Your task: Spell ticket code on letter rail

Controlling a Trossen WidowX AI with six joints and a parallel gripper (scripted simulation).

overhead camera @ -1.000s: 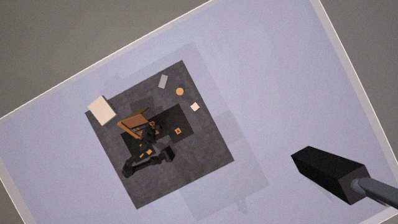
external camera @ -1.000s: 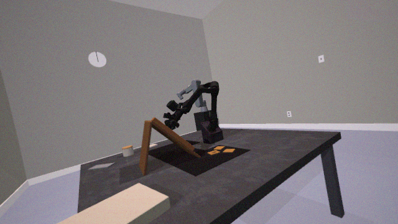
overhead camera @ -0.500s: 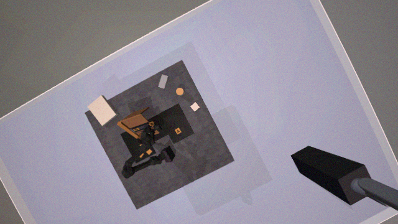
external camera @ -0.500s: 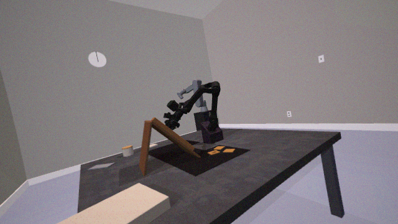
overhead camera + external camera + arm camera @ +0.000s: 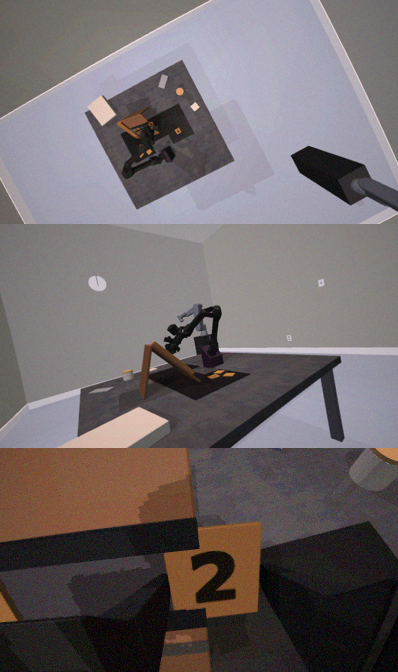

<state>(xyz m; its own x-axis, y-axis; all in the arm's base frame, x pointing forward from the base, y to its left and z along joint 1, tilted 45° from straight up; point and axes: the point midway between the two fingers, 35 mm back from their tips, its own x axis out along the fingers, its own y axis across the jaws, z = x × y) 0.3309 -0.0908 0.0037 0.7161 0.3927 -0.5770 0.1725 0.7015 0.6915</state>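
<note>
Right now the white ticket is 130 mm to the left of my gripper tip, 80 mm below it and 40 mm behind it. Also, from my gripper tip: letter tile (right at my gripper tip); then grey card (370 mm ahead, 290 mm to the right, 150 mm below); then black mat (150 mm below, 150 mm behind, 60 mm to the left).
</note>
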